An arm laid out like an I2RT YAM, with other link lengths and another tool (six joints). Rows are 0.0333 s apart.
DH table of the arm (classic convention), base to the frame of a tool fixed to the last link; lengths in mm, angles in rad. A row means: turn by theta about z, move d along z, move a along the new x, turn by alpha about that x. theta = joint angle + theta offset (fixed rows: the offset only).
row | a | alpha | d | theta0
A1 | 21.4 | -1.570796 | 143.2 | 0
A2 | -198 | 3.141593 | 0 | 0
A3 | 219.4 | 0 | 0 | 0.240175
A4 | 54 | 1.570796 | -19.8 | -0.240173
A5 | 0 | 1.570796 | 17 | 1.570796
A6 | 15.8 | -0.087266 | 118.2 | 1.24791
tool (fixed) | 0 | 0 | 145.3 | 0
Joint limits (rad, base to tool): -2.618..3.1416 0..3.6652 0..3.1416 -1.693..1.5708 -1.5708..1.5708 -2.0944..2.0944
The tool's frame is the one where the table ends.
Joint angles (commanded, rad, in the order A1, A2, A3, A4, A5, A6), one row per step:
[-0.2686 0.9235 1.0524 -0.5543 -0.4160 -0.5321]
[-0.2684 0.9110 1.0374 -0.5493 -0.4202 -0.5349]
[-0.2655 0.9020 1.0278 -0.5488 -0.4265 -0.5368]
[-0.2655 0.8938 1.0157 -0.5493 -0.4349 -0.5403]
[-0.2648 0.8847 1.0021 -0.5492 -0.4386 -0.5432]
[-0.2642 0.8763 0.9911 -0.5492 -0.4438 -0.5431]
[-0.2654 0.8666 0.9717 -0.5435 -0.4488 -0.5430]
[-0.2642 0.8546 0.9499 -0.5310 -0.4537 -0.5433]
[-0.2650 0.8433 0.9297 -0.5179 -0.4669 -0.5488]
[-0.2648 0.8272 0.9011 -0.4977 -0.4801 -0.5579]
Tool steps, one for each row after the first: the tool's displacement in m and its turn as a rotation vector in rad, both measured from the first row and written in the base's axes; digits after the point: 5 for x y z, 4 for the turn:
[-0.00144 0.00147 -0.00120 -0.0015 -0.0033 0.0051]
[-0.00301 0.00452 -0.00218 -0.0007 -0.0043 0.0144]
[-0.00484 0.00704 -0.00473 0.0006 -0.0016 0.0234]
[-0.00664 0.00865 -0.00774 0.0007 0.0017 0.0286]
[-0.00827 0.01061 -0.00974 0.0036 0.0036 0.0338]
[-0.00972 0.01180 -0.01375 0.0068 0.0069 0.0371]
[-0.01057 0.01367 -0.01642 0.0077 0.0037 0.0429]
[-0.01138 0.01675 -0.01807 0.0069 -0.0030 0.0562]
[-0.01218 0.02009 -0.02026 0.0017 -0.0137 0.0718]

